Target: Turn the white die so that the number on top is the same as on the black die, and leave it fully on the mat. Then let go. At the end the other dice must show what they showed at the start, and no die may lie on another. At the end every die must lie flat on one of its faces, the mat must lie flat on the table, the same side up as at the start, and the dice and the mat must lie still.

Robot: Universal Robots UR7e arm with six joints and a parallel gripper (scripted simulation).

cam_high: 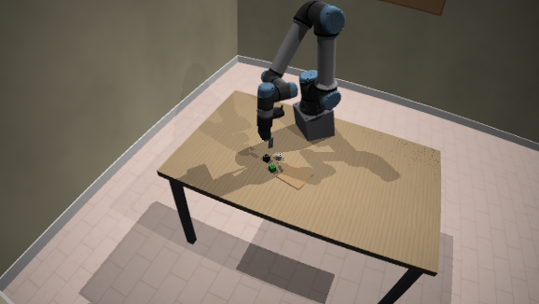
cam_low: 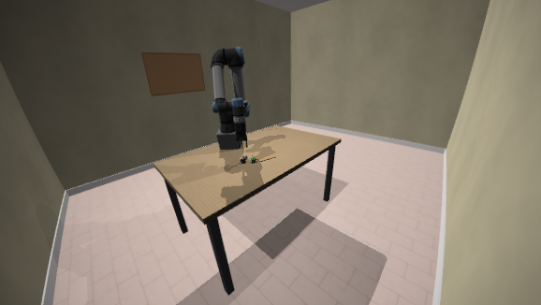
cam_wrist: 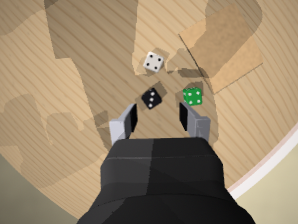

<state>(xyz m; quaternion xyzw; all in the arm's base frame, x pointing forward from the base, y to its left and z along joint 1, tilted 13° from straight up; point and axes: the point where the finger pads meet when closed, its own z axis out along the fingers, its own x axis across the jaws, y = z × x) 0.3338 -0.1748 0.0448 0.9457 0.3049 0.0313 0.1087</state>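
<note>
My hand is 130 mm above the black die, 10 mm to the left of it and 10 mm past it. Also, from my hand: tan mat: 160 mm to the left, 140 mm below, 60 mm ahead; then green die: 130 mm below, 60 mm ahead, 40 mm to the left; then white die: 130 mm below, 50 mm to the left, 40 mm behind.
</note>
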